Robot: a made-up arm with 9 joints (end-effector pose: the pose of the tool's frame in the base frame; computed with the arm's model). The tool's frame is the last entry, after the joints.
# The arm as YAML. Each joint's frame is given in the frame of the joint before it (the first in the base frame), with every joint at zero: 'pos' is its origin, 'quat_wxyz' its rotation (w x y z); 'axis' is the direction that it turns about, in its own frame. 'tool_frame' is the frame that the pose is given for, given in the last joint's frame.
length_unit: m
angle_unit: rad
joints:
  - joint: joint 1
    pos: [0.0, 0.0, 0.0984]
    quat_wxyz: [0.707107, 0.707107, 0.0, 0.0]
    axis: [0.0, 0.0, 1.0]
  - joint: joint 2
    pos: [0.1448, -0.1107, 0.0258]
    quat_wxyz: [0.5, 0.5, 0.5, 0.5]
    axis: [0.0, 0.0, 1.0]
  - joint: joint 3
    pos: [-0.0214, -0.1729, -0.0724]
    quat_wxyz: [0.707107, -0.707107, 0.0, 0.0]
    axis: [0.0, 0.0, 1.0]
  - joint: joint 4
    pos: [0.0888, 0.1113, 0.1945]
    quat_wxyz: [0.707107, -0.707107, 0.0, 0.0]
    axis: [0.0, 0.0, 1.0]
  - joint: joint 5
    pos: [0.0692, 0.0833, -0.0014]
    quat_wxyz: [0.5, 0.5, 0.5, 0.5]
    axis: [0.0, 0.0, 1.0]
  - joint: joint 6
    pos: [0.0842, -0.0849, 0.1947]
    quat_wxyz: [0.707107, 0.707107, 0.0, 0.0]
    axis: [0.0, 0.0, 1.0]
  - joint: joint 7
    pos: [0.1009, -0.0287, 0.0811]
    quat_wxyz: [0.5, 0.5, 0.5, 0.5]
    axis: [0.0, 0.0, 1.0]
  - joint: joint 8
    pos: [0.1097, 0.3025, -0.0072]
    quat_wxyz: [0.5, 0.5, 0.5, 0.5]
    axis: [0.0, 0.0, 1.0]
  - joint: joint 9
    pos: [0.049, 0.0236, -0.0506]
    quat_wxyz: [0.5, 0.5, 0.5, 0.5]
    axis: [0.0, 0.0, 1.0]
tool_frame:
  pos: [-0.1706, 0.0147, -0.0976]
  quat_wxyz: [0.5, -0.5, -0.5, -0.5]
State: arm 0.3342 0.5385 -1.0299 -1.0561 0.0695 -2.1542 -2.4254 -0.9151 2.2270
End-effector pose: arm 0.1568 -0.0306 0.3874 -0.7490 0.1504 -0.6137 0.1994
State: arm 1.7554 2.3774 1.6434 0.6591 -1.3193 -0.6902 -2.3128 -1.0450 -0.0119
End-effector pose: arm -0.0127 -0.1864 -0.0523 0.3460 -0.1388 -0.9278 0.0145
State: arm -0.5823 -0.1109 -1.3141 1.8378 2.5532 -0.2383 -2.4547 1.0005 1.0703
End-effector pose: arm 0.0326 0.4686 0.0498 -0.9666 -0.2100 0.1155 0.0911
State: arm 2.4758 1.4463 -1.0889 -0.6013 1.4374 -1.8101 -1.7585 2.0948 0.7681
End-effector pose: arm -0.1529 -0.5880 0.0542 0.4767 0.6430 0.3104 0.5129
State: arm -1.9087 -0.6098 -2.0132 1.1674 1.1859 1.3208 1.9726 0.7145 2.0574
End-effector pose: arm -0.1649 0.4498 -0.1434 0.6137 0.6467 -0.0100 0.4529
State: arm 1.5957 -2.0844 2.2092 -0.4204 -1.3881 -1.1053 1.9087 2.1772 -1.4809
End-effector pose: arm -0.2632 -0.1518 0.3195 -0.8705 -0.3879 0.1827 0.2415
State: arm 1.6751 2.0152 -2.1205 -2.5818 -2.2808 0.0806 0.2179 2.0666 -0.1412
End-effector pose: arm 0.0641 -0.6006 0.0289 0.3426 0.8048 0.0284 0.4839
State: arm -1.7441 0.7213 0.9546 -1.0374 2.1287 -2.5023 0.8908 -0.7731 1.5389
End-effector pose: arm 0.0774 -0.3680 0.5956 0.1020 -0.7391 -0.2696 0.6088
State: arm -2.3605 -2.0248 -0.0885 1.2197 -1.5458 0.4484 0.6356 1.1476 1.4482
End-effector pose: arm -0.2910 0.2758 0.0376 -0.0682 0.7928 0.5223 0.3066
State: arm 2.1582 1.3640 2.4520 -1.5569 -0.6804 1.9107 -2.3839 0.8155 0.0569
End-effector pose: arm 0.2191 0.2886 0.4240 -0.6854 -0.3843 -0.5637 0.2546
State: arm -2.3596 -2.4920 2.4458 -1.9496 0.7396 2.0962 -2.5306 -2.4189 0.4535
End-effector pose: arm -0.0479 0.2908 -0.0959 -0.9460 0.2317 -0.0505 0.2209
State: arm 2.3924 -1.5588 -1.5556 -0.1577 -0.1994 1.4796 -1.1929 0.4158 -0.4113
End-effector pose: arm -0.3602 -0.0363 0.2712 -0.2381 0.5776 0.7783 0.0634
